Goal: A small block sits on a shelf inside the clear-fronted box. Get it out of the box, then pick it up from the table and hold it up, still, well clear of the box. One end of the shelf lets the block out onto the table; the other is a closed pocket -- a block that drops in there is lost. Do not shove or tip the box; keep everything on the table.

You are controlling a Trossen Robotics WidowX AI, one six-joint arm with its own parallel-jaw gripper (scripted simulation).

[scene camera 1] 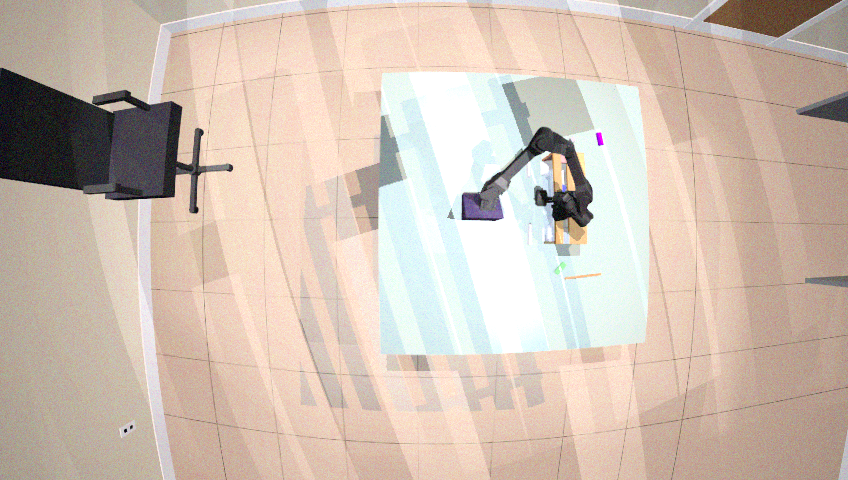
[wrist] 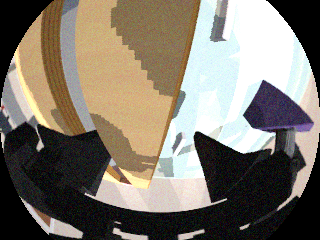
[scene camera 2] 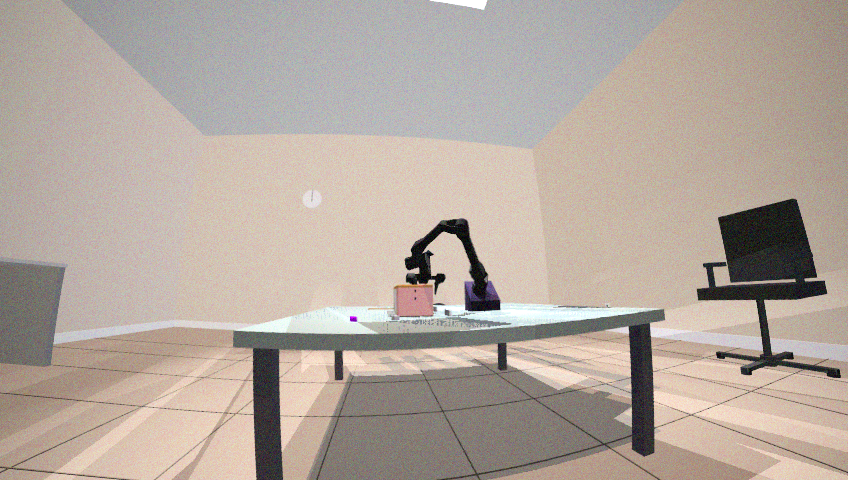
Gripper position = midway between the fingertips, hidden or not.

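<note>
My gripper (wrist: pixel 159 131) and an orange box (wrist: pixel 119 74) are both visible.
</note>
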